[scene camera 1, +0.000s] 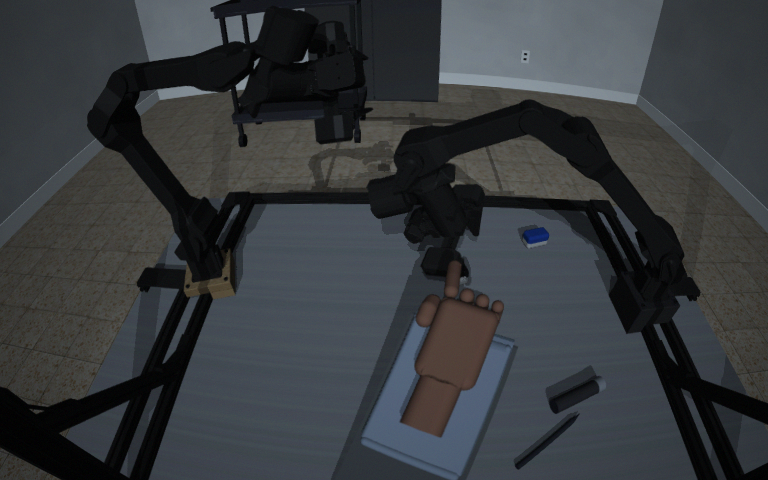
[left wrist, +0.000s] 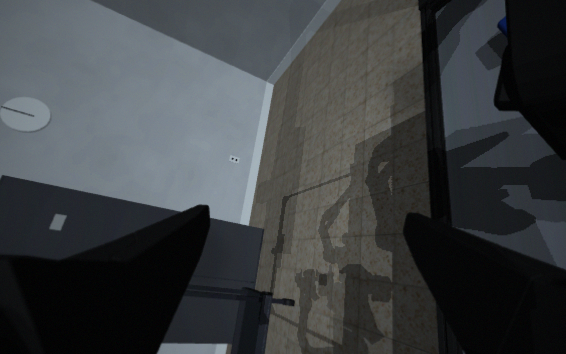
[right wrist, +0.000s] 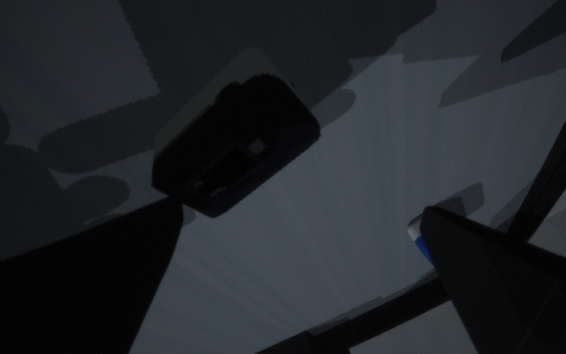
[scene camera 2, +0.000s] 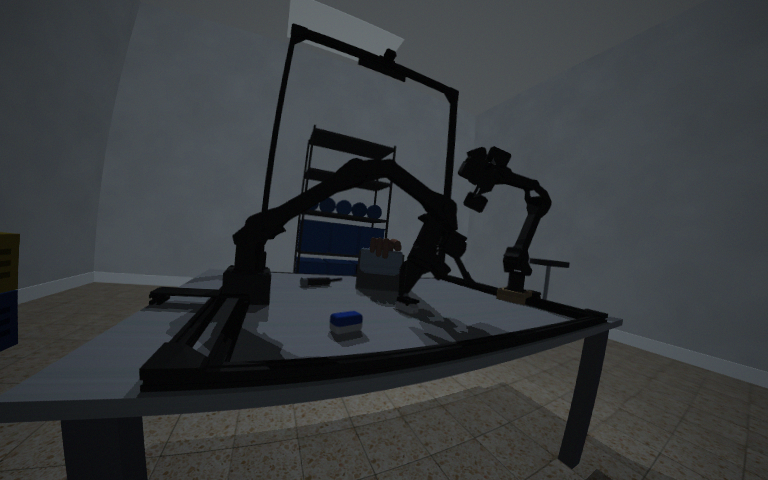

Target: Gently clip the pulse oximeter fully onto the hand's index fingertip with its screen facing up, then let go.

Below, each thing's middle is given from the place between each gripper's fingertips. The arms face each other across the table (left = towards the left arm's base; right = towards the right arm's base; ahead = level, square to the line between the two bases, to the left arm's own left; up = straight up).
Labels:
Right now my left hand is 34 cm above the pulse oximeter (right wrist: 246, 124), 17 cm to the left of it and 7 cm past it.
Now: right hand 1 cm past the pulse oximeter, 2 cm to the right of it and 3 cm above it.

